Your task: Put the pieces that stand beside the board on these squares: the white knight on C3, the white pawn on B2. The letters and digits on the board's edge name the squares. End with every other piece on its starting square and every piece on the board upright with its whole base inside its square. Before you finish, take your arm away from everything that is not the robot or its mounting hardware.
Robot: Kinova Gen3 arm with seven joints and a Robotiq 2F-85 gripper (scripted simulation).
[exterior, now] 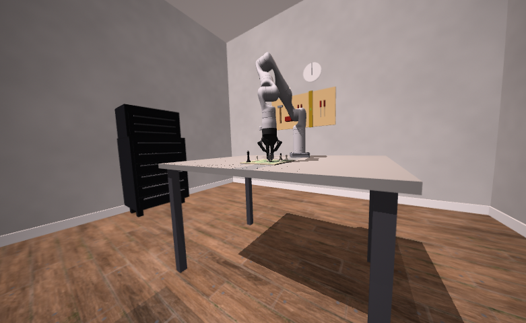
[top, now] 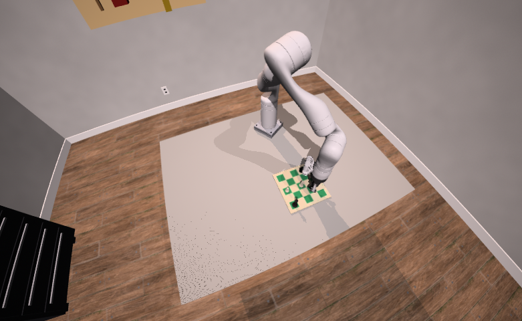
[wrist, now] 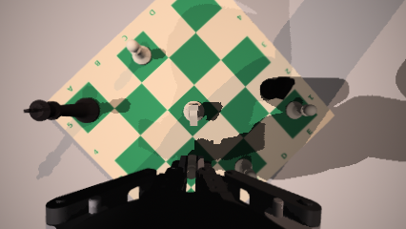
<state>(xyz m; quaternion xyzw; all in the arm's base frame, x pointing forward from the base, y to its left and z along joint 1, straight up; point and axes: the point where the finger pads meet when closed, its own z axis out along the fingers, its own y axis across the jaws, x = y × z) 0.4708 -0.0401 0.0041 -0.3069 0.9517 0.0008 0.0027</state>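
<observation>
The tall cream piece lies 4 cm behind my hand, 3 cm to the right of it and 1 cm below it. Also, from my hand: cream chessboard: 4 cm behind, 3 cm to the right, 3 cm below.
</observation>
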